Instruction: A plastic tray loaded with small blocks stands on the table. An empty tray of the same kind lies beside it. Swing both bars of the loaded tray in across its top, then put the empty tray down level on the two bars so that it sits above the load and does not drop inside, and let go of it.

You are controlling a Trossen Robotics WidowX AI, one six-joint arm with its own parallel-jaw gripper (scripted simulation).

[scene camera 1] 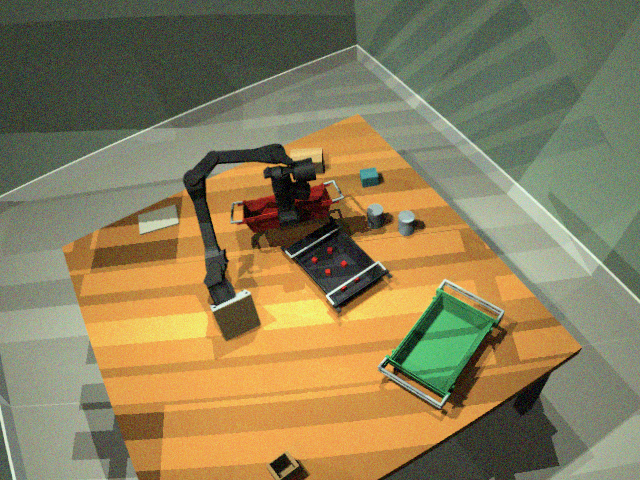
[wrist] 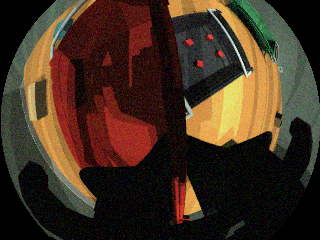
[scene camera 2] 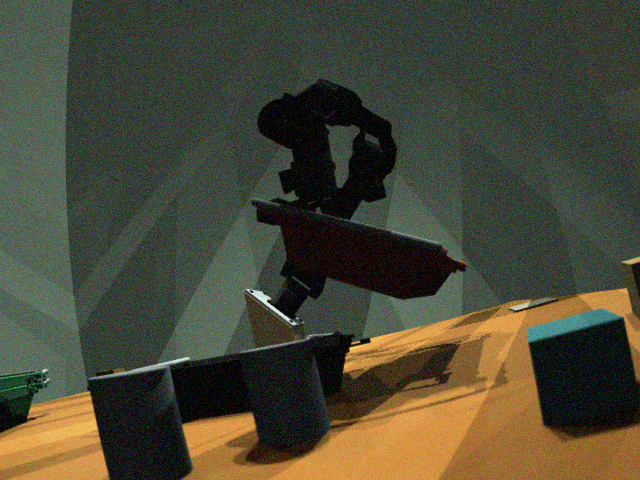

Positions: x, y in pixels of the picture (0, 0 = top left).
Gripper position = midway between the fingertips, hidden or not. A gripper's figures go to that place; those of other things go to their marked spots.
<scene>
My gripper (scene camera 1: 289, 220): 183 cm from the lens. A red tray (scene camera 1: 261, 214) is 197 cm from the lens. A white sheet (scene camera 1: 165, 217): 219 cm from the lens. The marked spots on the red tray and the white sheet are 41 cm apart.
</scene>
